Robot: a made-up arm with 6 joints. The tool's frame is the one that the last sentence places. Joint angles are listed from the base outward.
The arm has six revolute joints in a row. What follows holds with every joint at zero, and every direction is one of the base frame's. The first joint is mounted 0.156 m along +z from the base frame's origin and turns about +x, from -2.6 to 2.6 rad. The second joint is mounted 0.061 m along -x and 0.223 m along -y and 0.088 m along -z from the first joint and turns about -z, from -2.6 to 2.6 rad. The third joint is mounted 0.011 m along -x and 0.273 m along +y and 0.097 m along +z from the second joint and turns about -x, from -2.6 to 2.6 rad. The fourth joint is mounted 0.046 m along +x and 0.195 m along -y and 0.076 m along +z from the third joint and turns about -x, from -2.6 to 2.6 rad. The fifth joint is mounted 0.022 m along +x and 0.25 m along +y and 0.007 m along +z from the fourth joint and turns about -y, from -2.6 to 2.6 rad. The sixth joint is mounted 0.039 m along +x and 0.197 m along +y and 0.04 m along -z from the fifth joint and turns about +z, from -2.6 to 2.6 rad. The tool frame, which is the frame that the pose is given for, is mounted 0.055 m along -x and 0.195 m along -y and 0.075 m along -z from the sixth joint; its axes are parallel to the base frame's.
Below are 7 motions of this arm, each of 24 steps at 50 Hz.
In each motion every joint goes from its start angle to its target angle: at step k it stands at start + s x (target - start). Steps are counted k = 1, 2, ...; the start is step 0. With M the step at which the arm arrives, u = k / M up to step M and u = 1 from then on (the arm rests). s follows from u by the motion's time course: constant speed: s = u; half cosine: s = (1 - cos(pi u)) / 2; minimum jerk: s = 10 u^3 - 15 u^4 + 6 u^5.
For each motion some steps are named. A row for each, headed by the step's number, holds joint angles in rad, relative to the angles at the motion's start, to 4 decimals.
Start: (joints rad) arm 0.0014 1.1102 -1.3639 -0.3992 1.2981 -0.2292
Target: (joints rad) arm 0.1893 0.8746 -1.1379 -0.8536 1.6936 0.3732
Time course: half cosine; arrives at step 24
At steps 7, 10, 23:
7: 0.0368 -0.0461 0.0442 -0.0889 0.0774 0.1178
10: 0.0696 -0.0873 0.0838 -0.1684 0.1466 0.2232
23: 0.1871 -0.2346 0.2250 -0.4525 0.3938 0.5998

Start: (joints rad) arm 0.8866 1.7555 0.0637 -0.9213 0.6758 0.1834
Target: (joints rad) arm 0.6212 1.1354 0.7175 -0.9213 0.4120 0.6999
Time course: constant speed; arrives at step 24
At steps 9, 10, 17, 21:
9: -0.0995 -0.2325 0.2452 0.0000 -0.0989 0.1937
10: -0.1106 -0.2584 0.2724 0.0000 -0.1099 0.2152
17: -0.1880 -0.4392 0.4631 0.0000 -0.1869 0.3659
21: -0.2322 -0.5426 0.5721 0.0000 -0.2308 0.4519

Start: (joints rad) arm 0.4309 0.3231 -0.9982 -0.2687 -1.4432 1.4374
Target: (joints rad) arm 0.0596 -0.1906 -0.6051 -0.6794 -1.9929 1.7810
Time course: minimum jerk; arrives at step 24
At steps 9, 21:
9: -0.1022 -0.1414 0.1082 -0.1130 -0.1513 0.0946
21: -0.3653 -0.5055 0.3868 -0.4041 -0.5409 0.3381

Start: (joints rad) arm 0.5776 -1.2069 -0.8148 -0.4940 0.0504 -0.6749
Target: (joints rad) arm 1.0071 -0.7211 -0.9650 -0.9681 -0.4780 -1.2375
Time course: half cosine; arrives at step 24
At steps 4, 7, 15, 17, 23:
4: 0.0288 0.0325 -0.0101 -0.0318 -0.0354 -0.0377
7: 0.0840 0.0950 -0.0294 -0.0927 -0.1034 -0.1101
15: 0.2969 0.3359 -0.1038 -0.3278 -0.3653 -0.3889
17: 0.3455 0.3908 -0.1208 -0.3814 -0.4250 -0.4525
23: 0.4277 0.4837 -0.1496 -0.4721 -0.5261 -0.5602

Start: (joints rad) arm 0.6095 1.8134 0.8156 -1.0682 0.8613 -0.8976
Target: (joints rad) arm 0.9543 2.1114 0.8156 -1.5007 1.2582 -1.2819
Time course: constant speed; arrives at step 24
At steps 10, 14, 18, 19, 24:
10: 0.1437 0.1242 0.0000 -0.1802 0.1654 -0.1601
14: 0.2011 0.1738 0.0000 -0.2523 0.2315 -0.2242
18: 0.2586 0.2235 0.0000 -0.3244 0.2977 -0.2882
19: 0.2730 0.2359 0.0000 -0.3424 0.3142 -0.3042
24: 0.3448 0.2980 0.0000 -0.4325 0.3969 -0.3843

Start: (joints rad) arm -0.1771 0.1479 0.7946 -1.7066 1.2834 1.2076
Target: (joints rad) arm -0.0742 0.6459 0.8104 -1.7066 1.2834 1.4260
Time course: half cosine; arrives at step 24
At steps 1, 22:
1: 0.0004 0.0021 0.0001 0.0000 0.0000 0.0009
22: 0.1011 0.4895 0.0155 0.0000 0.0000 0.2147

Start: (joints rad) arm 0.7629 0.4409 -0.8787 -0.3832 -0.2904 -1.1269
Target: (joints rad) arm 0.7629 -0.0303 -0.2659 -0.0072 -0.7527 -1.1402
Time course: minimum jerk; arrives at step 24
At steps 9, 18, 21, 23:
9: 0.0000 -0.1297 0.1686 0.1035 -0.1272 -0.0037
18: 0.0000 -0.4224 0.5494 0.3371 -0.4144 -0.0119
21: 0.0000 -0.4636 0.6030 0.3700 -0.4549 -0.0131
23: 0.0000 -0.4709 0.6124 0.3757 -0.4620 -0.0133

